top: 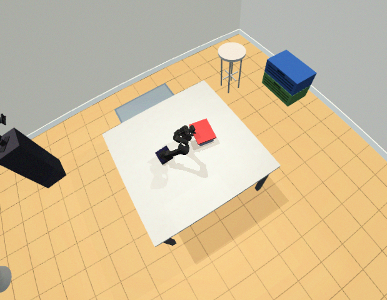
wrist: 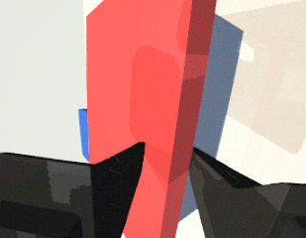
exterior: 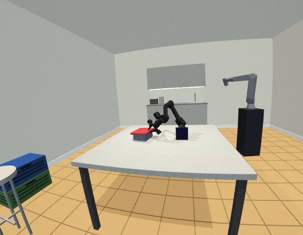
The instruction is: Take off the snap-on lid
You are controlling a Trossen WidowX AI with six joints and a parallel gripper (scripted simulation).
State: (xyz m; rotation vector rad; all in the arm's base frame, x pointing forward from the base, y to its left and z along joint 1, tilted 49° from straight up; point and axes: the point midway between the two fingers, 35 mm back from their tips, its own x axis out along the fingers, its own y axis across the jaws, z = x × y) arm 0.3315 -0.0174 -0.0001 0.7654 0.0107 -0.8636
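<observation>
Now: gripper tip 70 mm short of the lid and 20 mm to the left of it. The rest, counted from my gripper tip: storage box (70 mm ahead, 40 mm below, 20 mm to the right).
</observation>
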